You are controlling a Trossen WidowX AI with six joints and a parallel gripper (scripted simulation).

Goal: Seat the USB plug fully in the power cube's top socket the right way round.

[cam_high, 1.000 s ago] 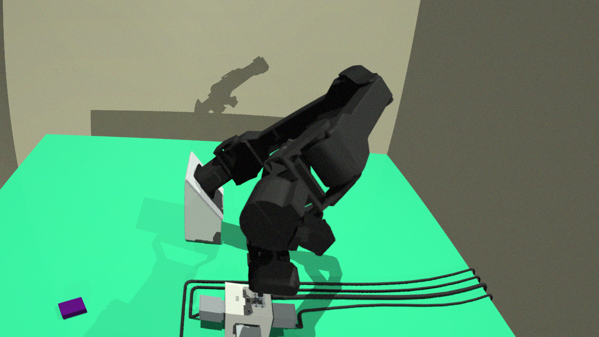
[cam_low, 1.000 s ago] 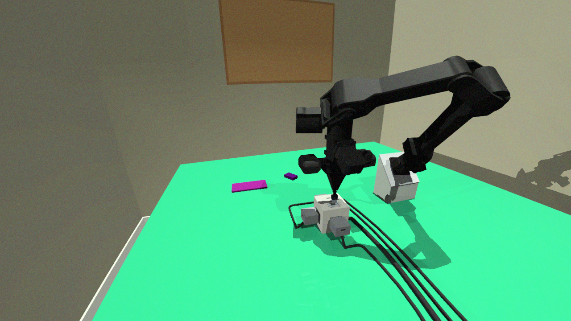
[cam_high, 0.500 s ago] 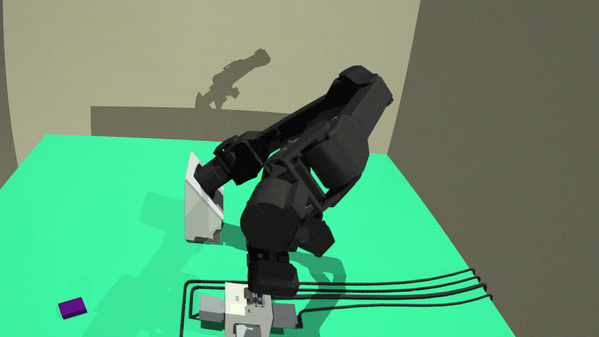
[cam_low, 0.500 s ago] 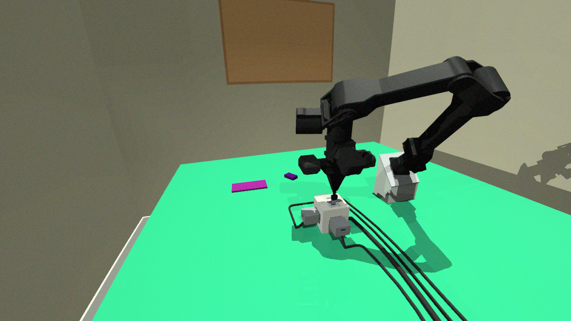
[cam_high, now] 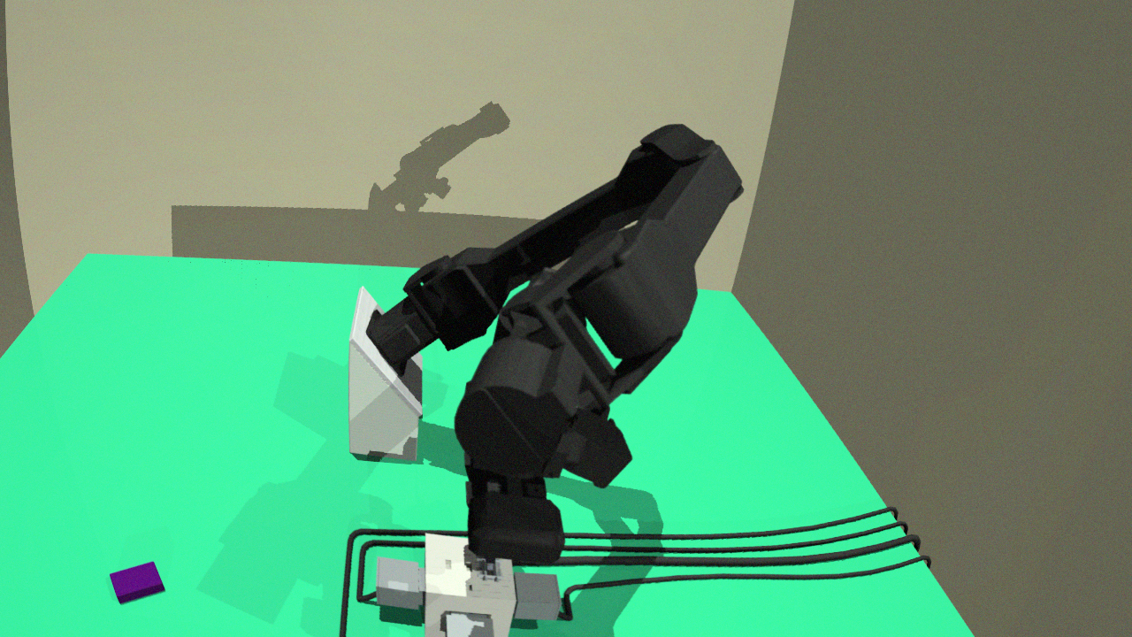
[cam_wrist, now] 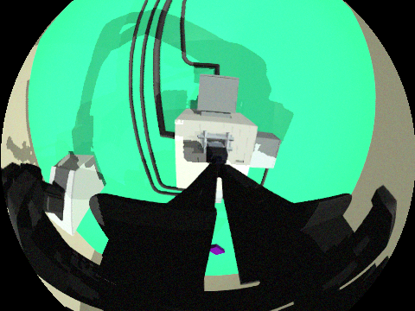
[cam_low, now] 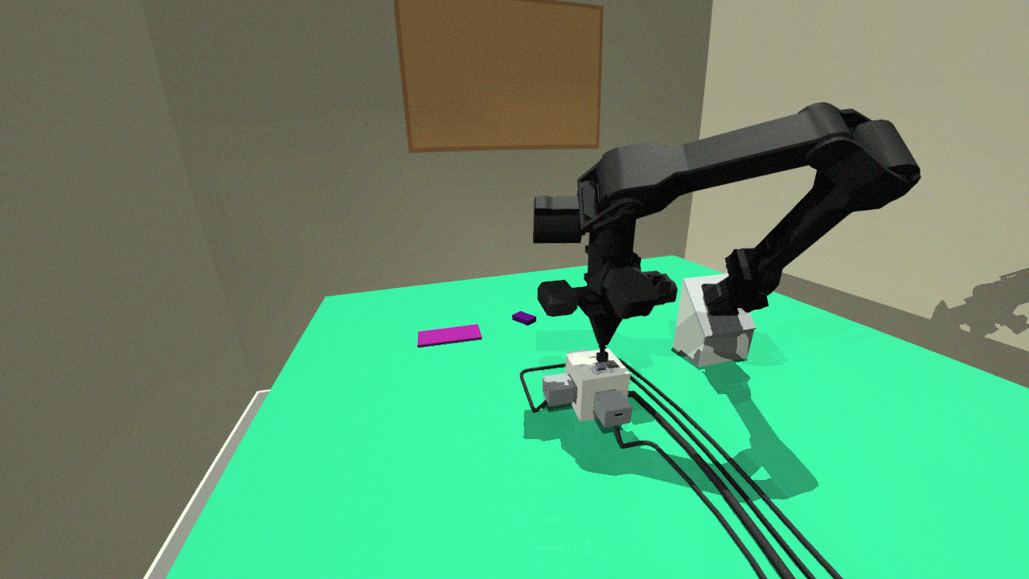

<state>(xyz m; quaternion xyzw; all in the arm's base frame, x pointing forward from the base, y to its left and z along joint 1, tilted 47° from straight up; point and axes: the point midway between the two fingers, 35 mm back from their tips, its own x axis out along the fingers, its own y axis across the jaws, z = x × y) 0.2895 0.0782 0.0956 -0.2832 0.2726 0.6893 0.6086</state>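
Now: the dark USB plug 2 cm below my gripper tip. Round my gripper tip: flat magenta slab (30 cm to the right, 25 cm ahead, 11 cm below); USB socket (5 cm below); purple block (35 cm to the right, 11 cm below, 6 cm ahead).
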